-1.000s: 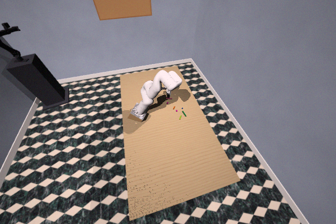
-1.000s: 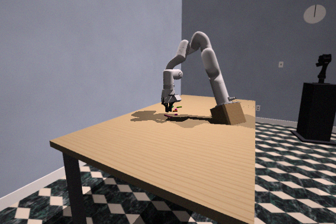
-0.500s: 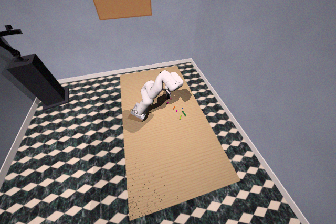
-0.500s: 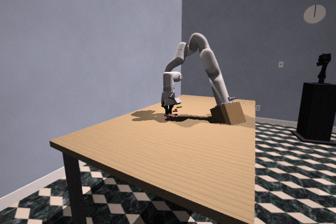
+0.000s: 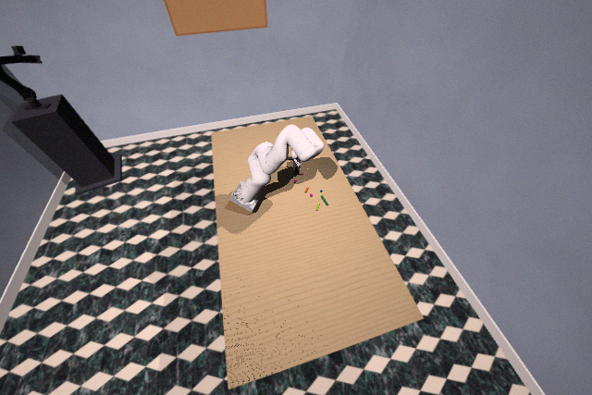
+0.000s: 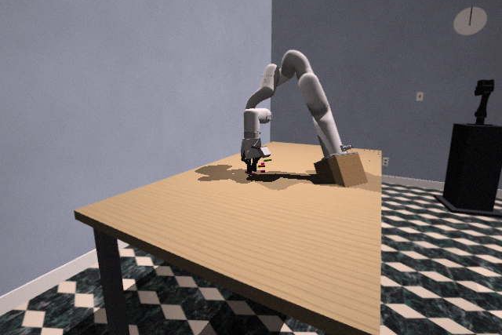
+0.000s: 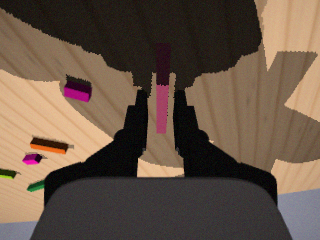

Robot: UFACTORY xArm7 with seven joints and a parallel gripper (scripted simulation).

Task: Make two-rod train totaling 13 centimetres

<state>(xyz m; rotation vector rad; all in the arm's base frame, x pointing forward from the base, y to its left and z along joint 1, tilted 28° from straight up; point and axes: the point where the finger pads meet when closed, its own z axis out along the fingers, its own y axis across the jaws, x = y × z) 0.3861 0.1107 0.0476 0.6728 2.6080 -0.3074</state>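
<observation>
Now: the pink rod 30 mm below my hand. The rest, counted from my hand: blue rod (210 mm to the right, 80 mm ahead, 30 mm below); then green rod (280 mm to the right, 60 mm ahead, 30 mm below); then orange rod (160 mm to the right, 30 mm below, 10 mm behind).
</observation>
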